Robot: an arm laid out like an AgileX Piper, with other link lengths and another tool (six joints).
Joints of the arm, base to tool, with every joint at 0 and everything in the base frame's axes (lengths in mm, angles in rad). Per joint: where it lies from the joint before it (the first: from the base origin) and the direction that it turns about. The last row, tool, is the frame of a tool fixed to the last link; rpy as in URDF.
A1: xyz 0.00 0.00 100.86 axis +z
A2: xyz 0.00 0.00 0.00 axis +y
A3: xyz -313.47 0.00 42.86 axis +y
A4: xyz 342.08 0.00 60.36 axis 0.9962 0 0.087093
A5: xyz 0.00 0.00 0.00 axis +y
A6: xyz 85.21 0.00 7.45 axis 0.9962 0 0.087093
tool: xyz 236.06 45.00 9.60 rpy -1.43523 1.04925 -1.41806
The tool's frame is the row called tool.
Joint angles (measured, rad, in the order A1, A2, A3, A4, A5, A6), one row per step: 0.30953, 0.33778, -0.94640, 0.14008, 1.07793, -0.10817; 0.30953, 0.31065, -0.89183, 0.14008, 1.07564, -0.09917; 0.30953, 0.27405, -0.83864, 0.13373, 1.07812, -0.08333; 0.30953, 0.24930, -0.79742, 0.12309, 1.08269, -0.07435; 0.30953, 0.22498, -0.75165, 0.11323, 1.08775, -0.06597; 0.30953, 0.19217, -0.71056, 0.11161, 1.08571, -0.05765; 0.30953, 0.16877, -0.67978, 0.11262, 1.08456, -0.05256; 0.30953, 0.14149, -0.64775, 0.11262, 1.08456, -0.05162; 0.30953, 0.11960, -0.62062, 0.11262, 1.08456, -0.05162; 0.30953, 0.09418, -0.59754, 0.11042, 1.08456, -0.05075; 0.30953, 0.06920, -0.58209, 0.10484, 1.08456, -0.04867; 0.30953, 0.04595, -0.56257, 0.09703, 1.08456, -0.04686; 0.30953, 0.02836, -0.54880, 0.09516, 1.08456, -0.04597; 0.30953, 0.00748, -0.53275, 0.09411, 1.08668, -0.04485; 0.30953, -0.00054, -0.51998, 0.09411, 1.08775, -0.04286
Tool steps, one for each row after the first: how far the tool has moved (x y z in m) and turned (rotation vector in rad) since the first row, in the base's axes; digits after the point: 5 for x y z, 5 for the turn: -0.00032, -0.00003, -0.02132, 0.00005, 0.02761, -0.00365; -0.00265, -0.00240, -0.04124, 0.00251, 0.05036, -0.01355; -0.00329, -0.00557, -0.05895, -0.00482, 0.07104, -0.02343; -0.00376, -0.00847, -0.07942, -0.01396, 0.09673, -0.03266; -0.00590, -0.00957, -0.09287, -0.01015, 0.10545, -0.03731; -0.00750, -0.00974, -0.10332, -0.00712, 0.11358, -0.03899; -0.00957, -0.01039, -0.11413, -0.00788, 0.11843, -0.03945; -0.01101, -0.01085, -0.12366, -0.00957, 0.12339, -0.03952; -0.01269, -0.01203, -0.13030, -0.00975, 0.12092, -0.04118; -0.01413, -0.01413, -0.13310, -0.00911, 0.11121, -0.04531; -0.01469, -0.01662, -0.13869, -0.01223, 0.10628, -0.05077; -0.01560, -0.01746, -0.14217, -0.01163, 0.10251, -0.05224; -0.01706, -0.01820, -0.14669, -0.01070, 0.10004, -0.05316; -0.01722, -0.01822, -0.15200, -0.01102, 0.10626, -0.05396
